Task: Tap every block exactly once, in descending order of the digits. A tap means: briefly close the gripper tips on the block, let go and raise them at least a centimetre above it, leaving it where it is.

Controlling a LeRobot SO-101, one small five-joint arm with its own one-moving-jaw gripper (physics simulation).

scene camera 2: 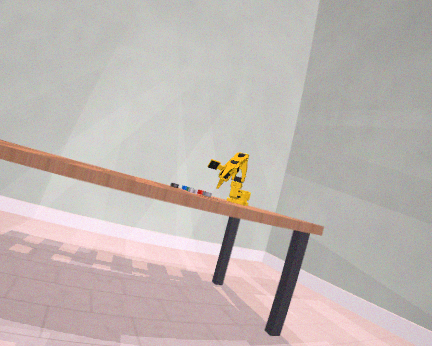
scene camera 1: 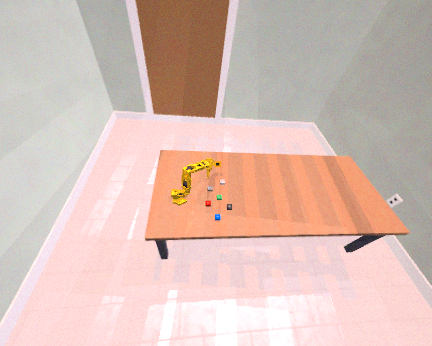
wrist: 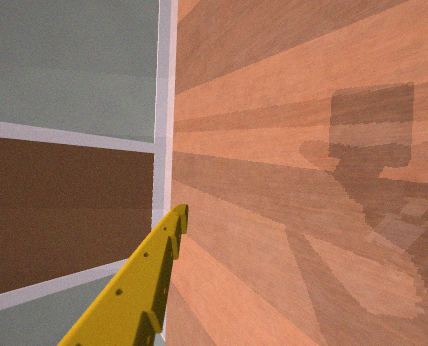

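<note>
Six small blocks lie on the table: a white one point(scene camera 1: 222, 182), a grey one point(scene camera 1: 210, 188), a green one point(scene camera 1: 219, 197), a red one point(scene camera 1: 208, 203) point(scene camera 2: 200, 192), a black one point(scene camera 1: 229, 207) point(scene camera 2: 174, 185) and a blue one point(scene camera 1: 217, 217) point(scene camera 2: 184, 188). Their digits are too small to read. My gripper point(scene camera 1: 208, 176) point(scene camera 2: 218, 186) is fully open and empty, raised above the table behind the blocks in the scene camera 1 view. In the wrist view one notched yellow jaw shows; the moving jaw is out of the picture. No block shows in the wrist view.
The wooden table point(scene camera 1: 300, 200) point(scene camera 2: 125, 185) point(wrist: 260, 200) carries the arm's base point(scene camera 1: 179, 196) point(scene camera 2: 238, 198), left of the blocks in the scene camera 1 view. The arm's shadow falls on the table in the wrist view. A brown door point(scene camera 1: 182, 60) point(wrist: 75, 210) stands beyond the table.
</note>
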